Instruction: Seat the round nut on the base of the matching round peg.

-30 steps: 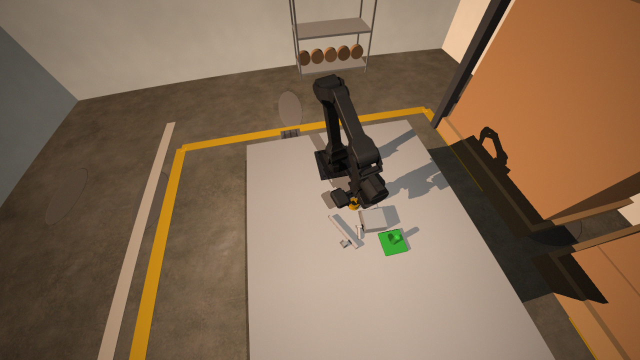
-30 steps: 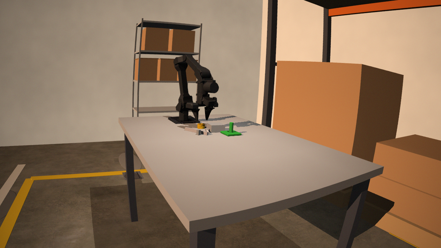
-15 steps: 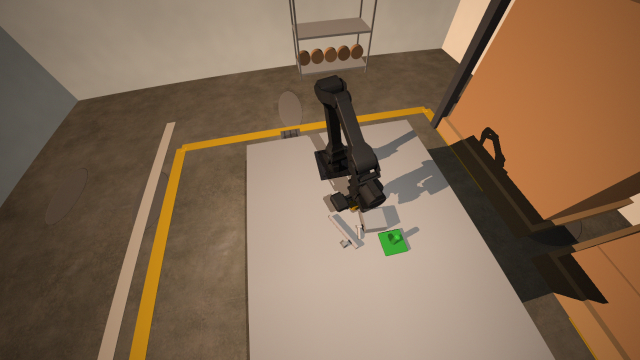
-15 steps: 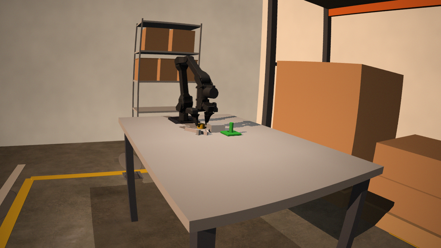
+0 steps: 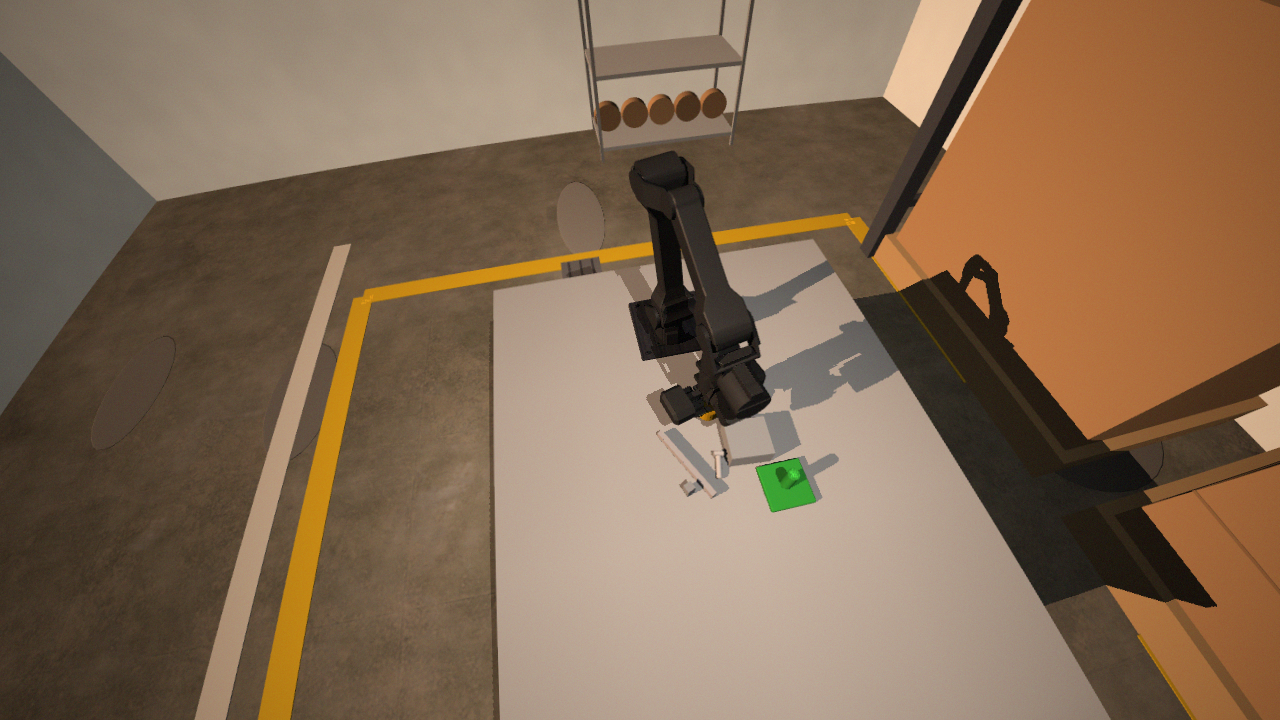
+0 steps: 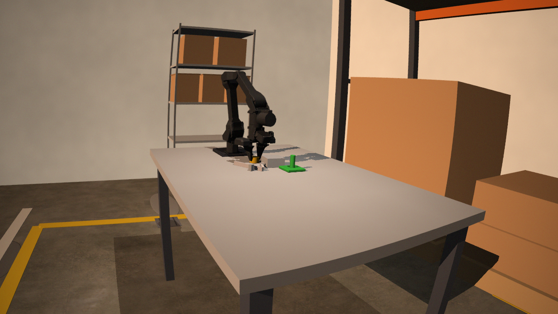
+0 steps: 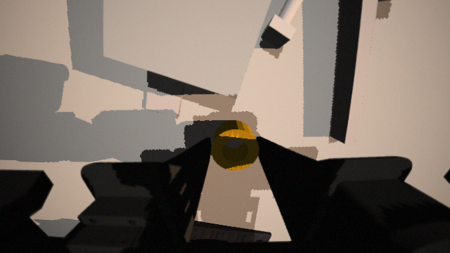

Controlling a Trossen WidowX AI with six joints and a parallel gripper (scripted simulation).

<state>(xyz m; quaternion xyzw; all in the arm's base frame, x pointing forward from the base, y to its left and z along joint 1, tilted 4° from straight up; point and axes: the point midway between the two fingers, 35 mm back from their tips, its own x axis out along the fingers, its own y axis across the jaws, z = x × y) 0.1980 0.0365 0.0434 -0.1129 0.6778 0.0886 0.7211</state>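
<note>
Now: the grey block 80 mm ahead of my hand, 50 mm to the left of it and 20 mm below it. From my hand the other things lie so: bolt 100 mm ahead, 10 mm to the right, 40 mm below.
</note>
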